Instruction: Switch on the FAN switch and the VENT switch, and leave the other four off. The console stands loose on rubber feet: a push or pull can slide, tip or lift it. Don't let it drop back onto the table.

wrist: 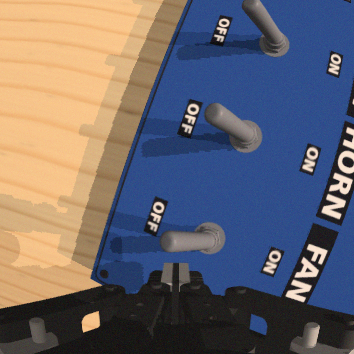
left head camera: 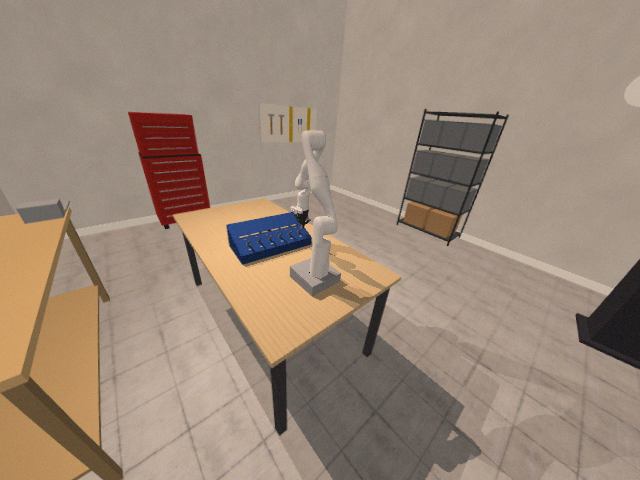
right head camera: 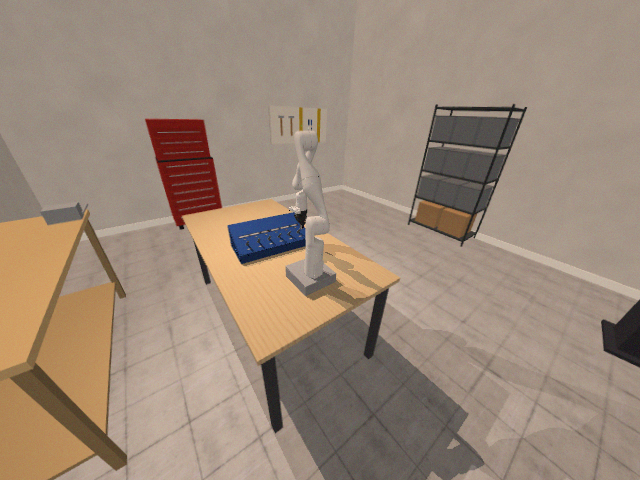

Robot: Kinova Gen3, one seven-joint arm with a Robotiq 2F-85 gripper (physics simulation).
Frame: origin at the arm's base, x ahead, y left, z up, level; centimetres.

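Seen in the pictures: gripper, fingertip midpoint: (wrist: pixel 175 278) (left head camera: pixel 302 228) (right head camera: pixel 301 228); arm's base, origin of the base link: (left head camera: pixel 317 272) (right head camera: pixel 312 272).
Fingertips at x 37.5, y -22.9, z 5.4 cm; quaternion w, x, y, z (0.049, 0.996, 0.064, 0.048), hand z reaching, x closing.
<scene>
Offsets run from my fingertips to a thing's top centre. "spot": to the spot under its first point. Level surfaces: height alone.
The blue console @(spot: dx +19.3, dy +26.4, dz +1.5 cm) (left head camera: pixel 253 227) (right head camera: pixel 253 227) rests on the table, its row of grey levers facing the arm's base. In the wrist view, the FAN lever @(dx +0.7, dy +2.0, dz +0.8 cm) (wrist: pixel 192 240), the HORN lever @(dx +2.0, dy +9.1, dz +0.8 cm) (wrist: pixel 231 125) and the VENT lever @(dx +3.4, dy +16.2, dz +0.8 cm) (wrist: pixel 265 24) lean to their OFF sides; the VENT name label is cut off. The other three levers are outside the wrist view and too small to read in the head views. My gripper (left head camera: pixel 303 227) (right head camera: pixel 301 225) (wrist: pixel 175 278) is shut and empty, fingertips low at the console's FAN end, beside the FAN lever. Whether they touch it, I cannot tell.
The wooden table @(dz -11.8 cm) (left head camera: pixel 279 320) (right head camera: pixel 268 320) carries the console and the arm's grey base (left head camera: pixel 314 283) (right head camera: pixel 310 283), which stands near the console's FAN end. A second wooden bench (left head camera: pixel 25 258) (right head camera: pixel 36 258) stands at the left, apart from the table.
</scene>
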